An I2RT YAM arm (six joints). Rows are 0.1 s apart.
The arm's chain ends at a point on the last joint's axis. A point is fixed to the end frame.
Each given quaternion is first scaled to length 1.
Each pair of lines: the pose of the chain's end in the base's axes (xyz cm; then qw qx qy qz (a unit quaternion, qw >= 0)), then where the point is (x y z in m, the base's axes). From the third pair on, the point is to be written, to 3 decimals.
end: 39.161, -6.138, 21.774, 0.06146, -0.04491, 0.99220, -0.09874
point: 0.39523 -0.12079 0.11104
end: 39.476, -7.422, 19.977, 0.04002, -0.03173, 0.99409, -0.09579
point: 0.39228 -0.13302 0.09270
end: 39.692, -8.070, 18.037, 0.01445, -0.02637, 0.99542, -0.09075
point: 0.388 -0.138 0.073
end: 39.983, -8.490, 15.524, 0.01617, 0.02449, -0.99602, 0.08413
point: 0.384 -0.141 0.048
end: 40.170, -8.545, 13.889, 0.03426, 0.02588, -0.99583, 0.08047
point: 0.382 -0.141 0.032
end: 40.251, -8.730, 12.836, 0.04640, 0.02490, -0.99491, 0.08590
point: 0.380 -0.144 0.023
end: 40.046, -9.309, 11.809, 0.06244, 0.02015, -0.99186, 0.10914
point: 0.374 -0.155 0.016
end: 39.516, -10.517, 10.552, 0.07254, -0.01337, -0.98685, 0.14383
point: 0.364 -0.172 0.008
